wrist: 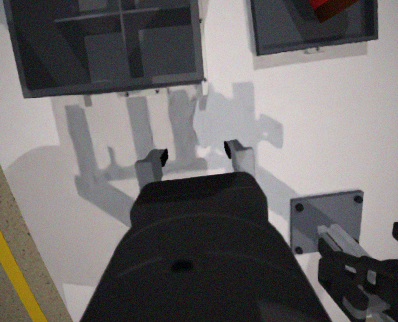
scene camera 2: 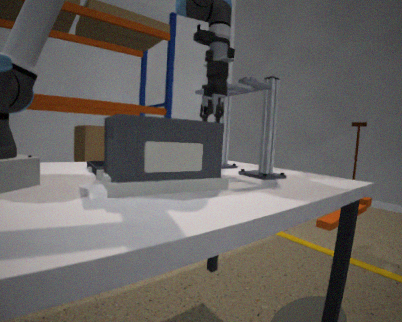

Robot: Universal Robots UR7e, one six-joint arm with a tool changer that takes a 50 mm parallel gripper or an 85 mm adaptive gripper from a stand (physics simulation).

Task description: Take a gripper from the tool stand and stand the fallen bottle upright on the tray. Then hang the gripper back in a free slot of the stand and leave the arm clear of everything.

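Places are measured from the arm's base along level axes (x up, y right, z ahead), in centimetres.
Where they show: hand, its tool point: (scene camera 2: pixel 218 58).
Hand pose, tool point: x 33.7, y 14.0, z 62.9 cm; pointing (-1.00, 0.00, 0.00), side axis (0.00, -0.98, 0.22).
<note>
Things, the pixels of their centre, and the offset from my tool point. "pt": a spot on its surface instead. Level surfaces: height alone.
- dark shallow tray, a spot on its surface: (wrist: pixel 272 45) pt dx -40.5, dy -16.3, dz -9.8 cm
- grey bin, a spot on its surface: (scene camera 2: pixel 125 150) pt dx -31.1, dy +8.1, dz -37.3 cm
- table, height of its surface: dx -41.0 cm
- divided dark crate, a spot on its surface: (wrist: pixel 197 60) pt dx -23.5, dy -3.4, dz -9.8 cm
- brown angular thing, a spot on its surface: (wrist: pixel 334 11) pt dx -34.5, dy -23.9, dz -11.1 cm
My gripper (wrist: pixel 196 153) hangs from the arm with its two fingers apart and nothing between them, above the white table. In the scene view its black body overlaps a second gripper, so its fingertips are hard to separate there. The tool stand (scene camera 2: pixel 269 125) (wrist: pixel 325 212) rises behind the grey bin, close beside my gripper. The second, dark gripper (wrist: pixel 352 285) hangs at the stand, lower right in the wrist view. A dark shallow tray (wrist: pixel 272 45) is at the upper right of the wrist view, cut by the edge. I cannot make out the fallen bottle in either view.
A grey bin (scene camera 2: pixel 125 150) with a pale label stands on the table (scene camera 2: pixel 210 215) in front of the stand. A divided dark crate (wrist: pixel 197 60) is at the wrist view's upper left. A red and brown angular thing (wrist: pixel 334 11) shows over the tray. Tall shelving (scene camera 2: pixel 171 65) stands behind.
</note>
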